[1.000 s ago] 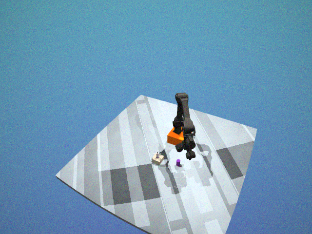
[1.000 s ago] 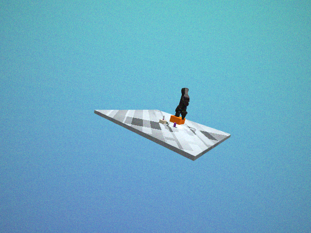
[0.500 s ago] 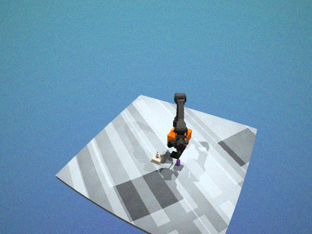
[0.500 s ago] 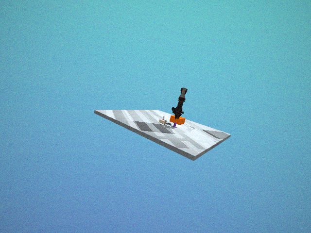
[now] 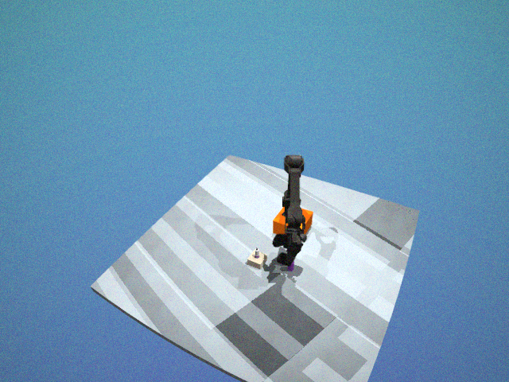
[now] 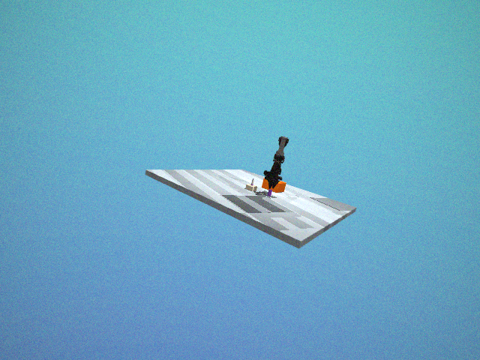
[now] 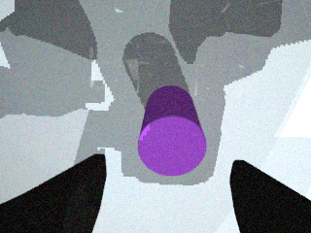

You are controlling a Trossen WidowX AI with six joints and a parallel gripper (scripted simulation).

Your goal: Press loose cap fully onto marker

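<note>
Right now my gripper tip is 4 cm above the purple cap. The rest, counted from my gripper tip: holder block 5 cm ahead, 15 cm to the right, 4 cm below.
</note>
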